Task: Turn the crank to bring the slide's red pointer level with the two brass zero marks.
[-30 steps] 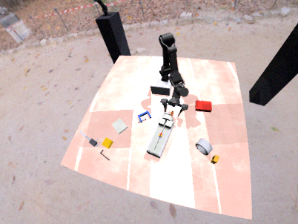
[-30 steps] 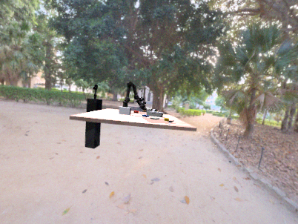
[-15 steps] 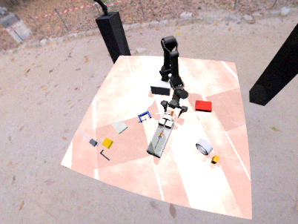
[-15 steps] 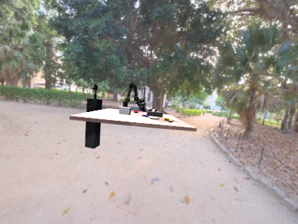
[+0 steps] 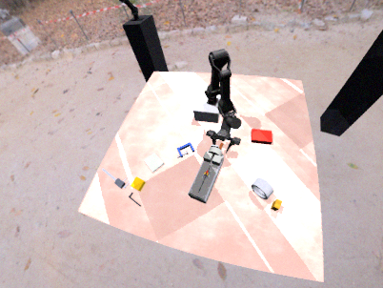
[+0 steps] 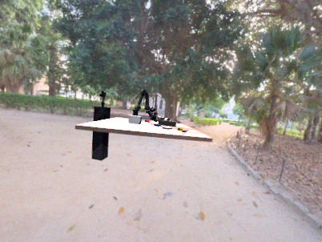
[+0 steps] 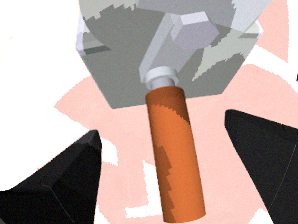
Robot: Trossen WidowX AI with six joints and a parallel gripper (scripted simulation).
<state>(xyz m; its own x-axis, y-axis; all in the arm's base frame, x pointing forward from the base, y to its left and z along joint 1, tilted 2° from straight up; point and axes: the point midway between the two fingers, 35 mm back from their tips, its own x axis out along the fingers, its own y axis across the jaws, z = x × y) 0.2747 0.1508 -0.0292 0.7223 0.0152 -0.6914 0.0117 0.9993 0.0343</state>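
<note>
My gripper tip is 2 cm below the crank handle and 2 cm past it. From my gripper tip the other things lie so: white tile (35 cm to the right, 18 cm ahead, 3 cm below); then red pointer (15 cm ahead, 4 cm above, 1 cm to the right); then red block (20 cm to the left, 19 cm behind, 2 cm below).
</note>
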